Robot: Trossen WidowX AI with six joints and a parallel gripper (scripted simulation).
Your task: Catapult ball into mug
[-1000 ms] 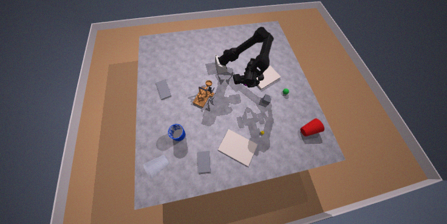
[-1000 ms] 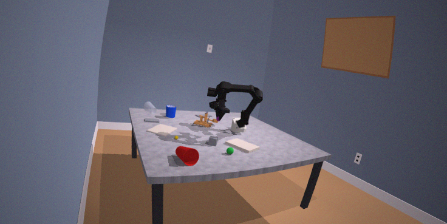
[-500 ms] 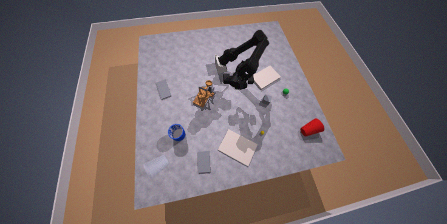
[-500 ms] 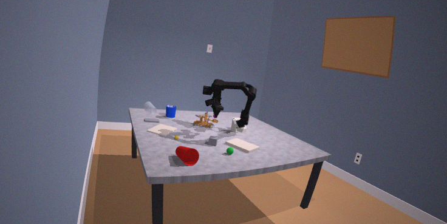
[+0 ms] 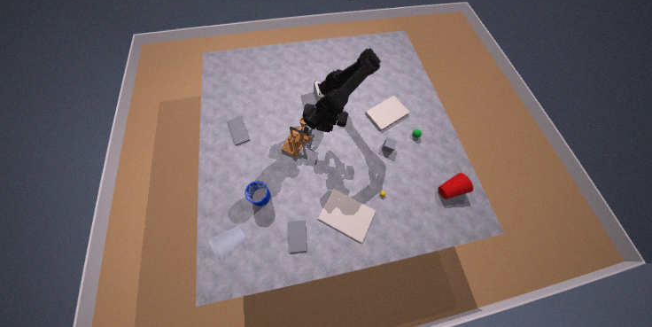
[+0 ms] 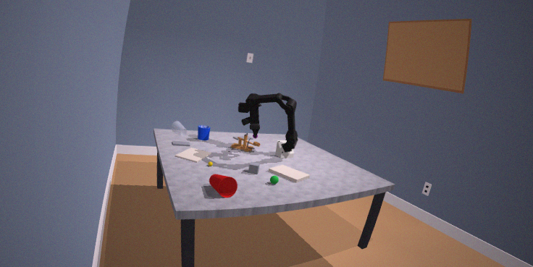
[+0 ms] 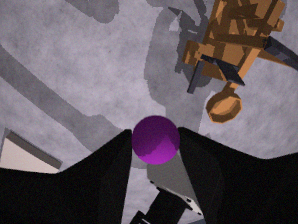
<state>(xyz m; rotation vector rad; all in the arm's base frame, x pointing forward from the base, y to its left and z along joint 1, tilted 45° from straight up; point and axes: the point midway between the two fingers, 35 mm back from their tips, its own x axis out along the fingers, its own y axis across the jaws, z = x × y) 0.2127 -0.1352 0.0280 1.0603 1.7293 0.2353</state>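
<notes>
The wooden catapult lies 2 cm behind my gripper tip, 10 cm to the right of it and 7 cm below it. From my gripper tip the other things lie so: grey cube 17 cm ahead, 28 cm to the left, 10 cm below; then purple ball 1 cm above; then yellow ball 38 cm ahead, 14 cm to the left, 11 cm below.
</notes>
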